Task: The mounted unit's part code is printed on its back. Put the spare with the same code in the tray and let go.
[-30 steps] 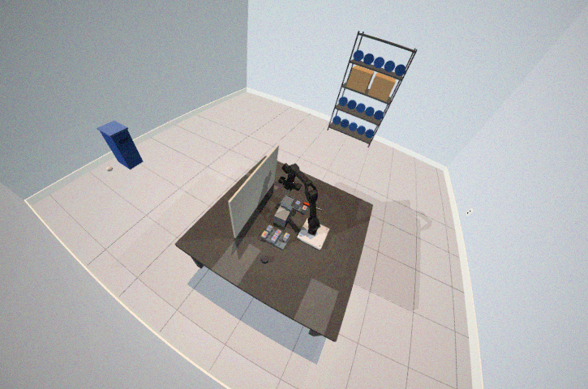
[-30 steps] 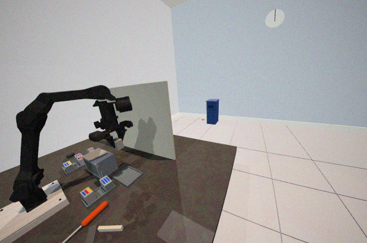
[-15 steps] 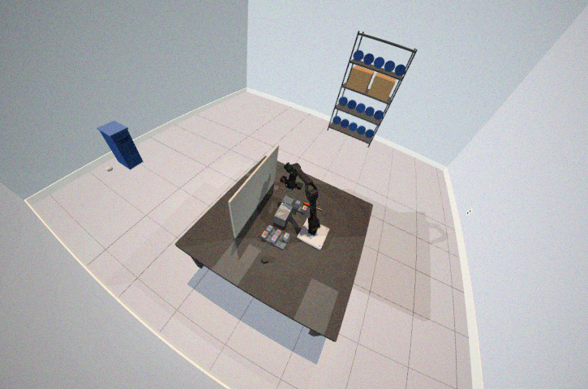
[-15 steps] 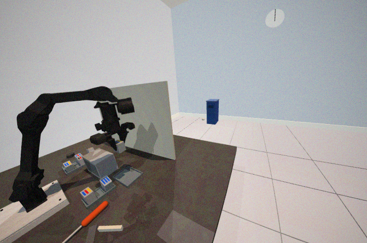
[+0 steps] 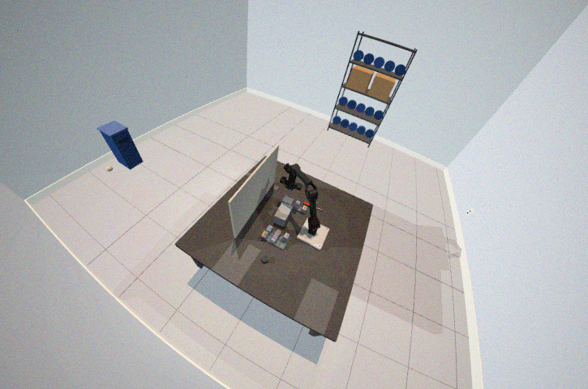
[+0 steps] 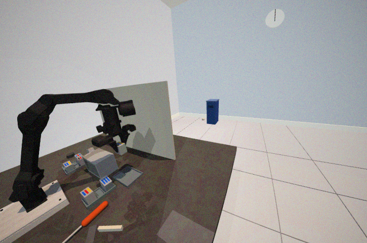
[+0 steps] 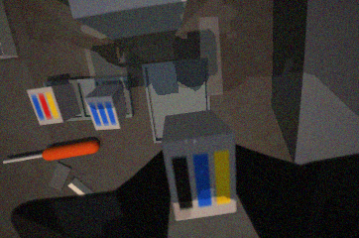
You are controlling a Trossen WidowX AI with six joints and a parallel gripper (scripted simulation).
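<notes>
Right now the flat grey tray is 15 cm below my gripper tip. From my gripper tip the other things lie so: black disc: 59 cm to the left, 15 cm below, 6 cm behind; mounted unit: 20 cm to the left, 11 cm below, 3 cm behind; upright panel: 22 cm ahead, 19 cm to the left, 7 cm above.
</notes>
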